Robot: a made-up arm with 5 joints. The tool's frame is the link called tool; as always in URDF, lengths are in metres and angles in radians. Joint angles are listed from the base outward. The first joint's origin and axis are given. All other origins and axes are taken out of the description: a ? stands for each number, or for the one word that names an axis. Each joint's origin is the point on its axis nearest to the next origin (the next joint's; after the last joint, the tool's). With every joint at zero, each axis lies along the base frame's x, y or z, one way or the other. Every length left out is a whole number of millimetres.
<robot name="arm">
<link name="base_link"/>
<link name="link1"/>
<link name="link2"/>
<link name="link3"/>
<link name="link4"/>
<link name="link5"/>
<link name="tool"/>
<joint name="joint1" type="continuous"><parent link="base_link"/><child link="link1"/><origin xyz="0 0 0.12"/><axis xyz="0 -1 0"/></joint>
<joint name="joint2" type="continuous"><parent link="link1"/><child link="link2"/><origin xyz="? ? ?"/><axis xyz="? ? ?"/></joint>
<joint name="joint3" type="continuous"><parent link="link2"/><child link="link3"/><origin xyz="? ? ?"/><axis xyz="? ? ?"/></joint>
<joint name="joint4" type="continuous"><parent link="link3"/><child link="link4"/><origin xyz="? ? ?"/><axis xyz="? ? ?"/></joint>
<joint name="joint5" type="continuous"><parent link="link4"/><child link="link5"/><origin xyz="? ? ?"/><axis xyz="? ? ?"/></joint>
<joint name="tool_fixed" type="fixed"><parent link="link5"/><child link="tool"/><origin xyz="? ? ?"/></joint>
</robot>
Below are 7 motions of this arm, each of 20 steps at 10 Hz.
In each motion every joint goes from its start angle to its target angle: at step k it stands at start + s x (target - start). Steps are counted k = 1, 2, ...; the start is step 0. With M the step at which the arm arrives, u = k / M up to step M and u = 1 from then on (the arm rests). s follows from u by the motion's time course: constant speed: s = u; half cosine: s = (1 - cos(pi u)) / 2; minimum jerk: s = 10 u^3 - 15 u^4 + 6 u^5.
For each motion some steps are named. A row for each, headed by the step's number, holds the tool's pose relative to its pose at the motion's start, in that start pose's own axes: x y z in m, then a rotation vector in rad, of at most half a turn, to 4 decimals.
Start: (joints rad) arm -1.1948 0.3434 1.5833 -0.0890 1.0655
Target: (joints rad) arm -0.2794 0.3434 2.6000 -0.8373 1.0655
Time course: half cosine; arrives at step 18
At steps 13, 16, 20:
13: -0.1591 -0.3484 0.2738 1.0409 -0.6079 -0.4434
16: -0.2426 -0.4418 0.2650 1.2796 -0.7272 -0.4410
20: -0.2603 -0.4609 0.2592 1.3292 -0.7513 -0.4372

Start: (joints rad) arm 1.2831 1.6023 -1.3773 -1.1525 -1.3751
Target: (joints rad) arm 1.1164 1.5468 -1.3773 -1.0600 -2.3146
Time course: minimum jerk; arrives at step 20
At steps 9, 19, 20:
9: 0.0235 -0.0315 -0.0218 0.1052 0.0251 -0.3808
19: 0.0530 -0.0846 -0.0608 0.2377 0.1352 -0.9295
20: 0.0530 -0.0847 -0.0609 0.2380 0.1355 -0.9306

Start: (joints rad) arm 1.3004 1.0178 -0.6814 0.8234 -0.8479
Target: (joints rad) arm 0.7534 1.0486 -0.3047 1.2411 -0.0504
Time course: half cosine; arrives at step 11
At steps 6, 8, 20:
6: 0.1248 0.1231 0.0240 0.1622 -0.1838 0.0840
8: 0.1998 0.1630 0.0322 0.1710 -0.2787 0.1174
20: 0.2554 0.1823 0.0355 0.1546 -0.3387 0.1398

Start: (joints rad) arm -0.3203 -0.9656 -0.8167 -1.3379 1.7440
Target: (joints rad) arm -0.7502 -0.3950 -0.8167 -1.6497 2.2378
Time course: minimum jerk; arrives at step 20
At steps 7, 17, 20:
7: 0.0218 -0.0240 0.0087 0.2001 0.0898 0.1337
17: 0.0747 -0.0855 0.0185 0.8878 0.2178 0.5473
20: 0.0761 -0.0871 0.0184 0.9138 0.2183 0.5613

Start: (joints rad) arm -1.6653 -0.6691 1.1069 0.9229 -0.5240
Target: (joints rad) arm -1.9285 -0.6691 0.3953 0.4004 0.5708
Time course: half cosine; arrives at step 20
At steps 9, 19, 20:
9: -0.0820 -0.1050 0.1045 0.0756 0.2491 0.7467
19: -0.0697 -0.2861 0.2325 0.2681 0.5955 1.7787
20: -0.0687 -0.2879 0.2337 0.2709 0.5996 1.7897

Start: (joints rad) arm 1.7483 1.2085 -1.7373 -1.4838 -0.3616
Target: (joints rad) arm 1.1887 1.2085 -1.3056 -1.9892 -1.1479
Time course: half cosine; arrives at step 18
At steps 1, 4, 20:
1: -0.0012 -0.0010 0.0002 0.0032 0.0009 -0.0054
4: -0.0181 -0.0176 0.0015 0.0489 0.0159 -0.0805
20: -0.1345 -0.2380 -0.0738 0.2879 0.2420 -0.4886

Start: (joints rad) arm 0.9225 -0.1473 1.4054 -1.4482 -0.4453
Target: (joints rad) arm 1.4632 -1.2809 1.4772 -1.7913 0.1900
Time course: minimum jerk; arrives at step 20
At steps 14, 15, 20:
14: 0.0498 -0.2874 0.5180 0.9170 0.6688 0.9166
15: 0.0760 -0.3205 0.5460 0.9922 0.7134 0.9777
20: 0.1292 -0.3778 0.5886 1.1276 0.7900 1.0787

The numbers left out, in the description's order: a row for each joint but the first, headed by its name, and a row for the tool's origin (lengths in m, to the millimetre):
joint2: xyz -0.02 0 0.25, axis 0 0 1
joint3: xyz 0.01 0.3 0, axis 0 0 -1
joint4: xyz 0.05 0.3 0, axis 0 -1 0
joint5: xyz -0.28 0 -0.02, axis 0 0 1
tool: xyz 0 0.05 0

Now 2 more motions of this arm.
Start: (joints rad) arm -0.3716 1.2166 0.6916 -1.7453 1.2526
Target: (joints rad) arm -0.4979 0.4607 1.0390 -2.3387 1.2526
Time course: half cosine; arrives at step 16
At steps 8, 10, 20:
8: -0.1152 0.0043 0.3615 0.4963 -0.3847 0.1909
10: -0.1985 -0.0323 0.4705 0.6767 -0.5248 0.2973
20: -0.3556 -0.1272 0.5894 0.9444 -0.7453 0.5071

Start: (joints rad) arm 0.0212 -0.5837 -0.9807 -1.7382 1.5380
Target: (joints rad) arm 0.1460 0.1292 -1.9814 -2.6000 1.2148
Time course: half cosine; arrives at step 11
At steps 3, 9, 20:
3: 0.0640 -0.0194 -0.0764 0.1117 0.2921 -0.1370
9: 0.1535 -0.2709 -0.5605 0.3376 1.4129 -1.2035
20: 0.1275 -0.3095 -0.6136 0.3277 1.5073 -1.3546

